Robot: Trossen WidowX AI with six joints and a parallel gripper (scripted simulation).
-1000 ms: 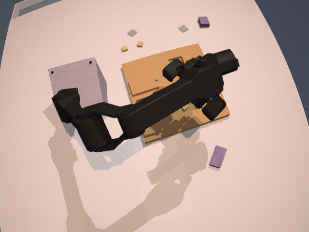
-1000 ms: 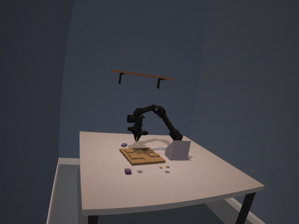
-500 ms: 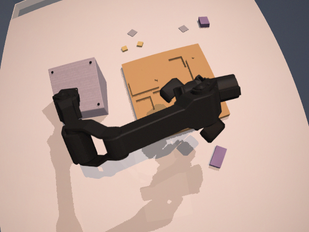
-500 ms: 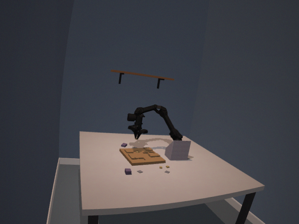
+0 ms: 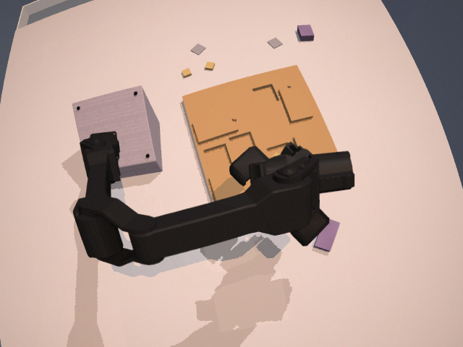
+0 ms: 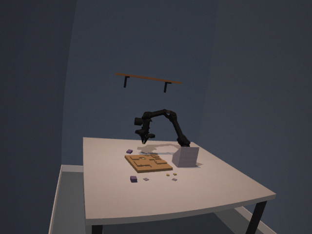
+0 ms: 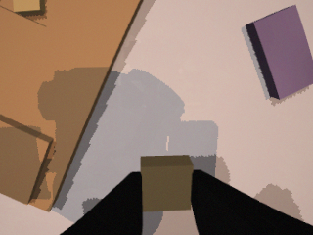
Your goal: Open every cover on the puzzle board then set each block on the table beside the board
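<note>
Now: the orange puzzle board 1 cm behind my gripper tip, 18 cm to the left of it and 9 cm below it. Also, from my gripper tip: flat purple block 11 cm ahead, 5 cm to the right, 10 cm below.
</note>
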